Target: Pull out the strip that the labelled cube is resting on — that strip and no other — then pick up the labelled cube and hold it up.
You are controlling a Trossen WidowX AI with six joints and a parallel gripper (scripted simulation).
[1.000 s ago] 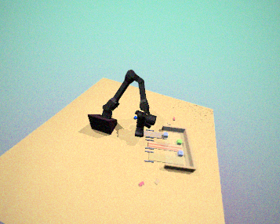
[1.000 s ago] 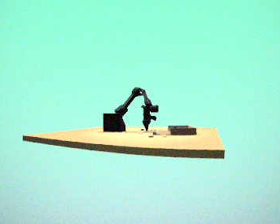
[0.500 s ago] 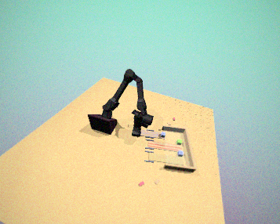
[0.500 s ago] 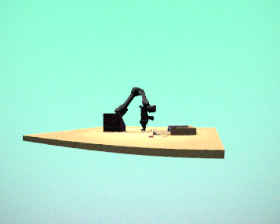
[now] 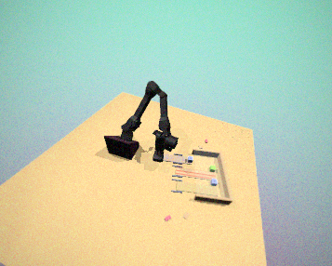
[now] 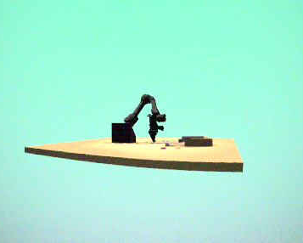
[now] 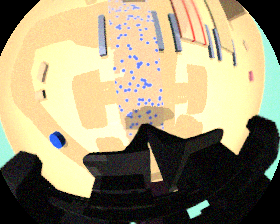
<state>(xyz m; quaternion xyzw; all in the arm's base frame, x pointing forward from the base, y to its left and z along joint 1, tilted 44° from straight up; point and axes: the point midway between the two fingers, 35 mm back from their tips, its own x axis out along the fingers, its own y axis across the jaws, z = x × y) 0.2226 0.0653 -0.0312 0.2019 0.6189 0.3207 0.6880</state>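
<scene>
My gripper tip is now 90 mm short of the pale speckled strip and 20 mm to the right of it.
</scene>
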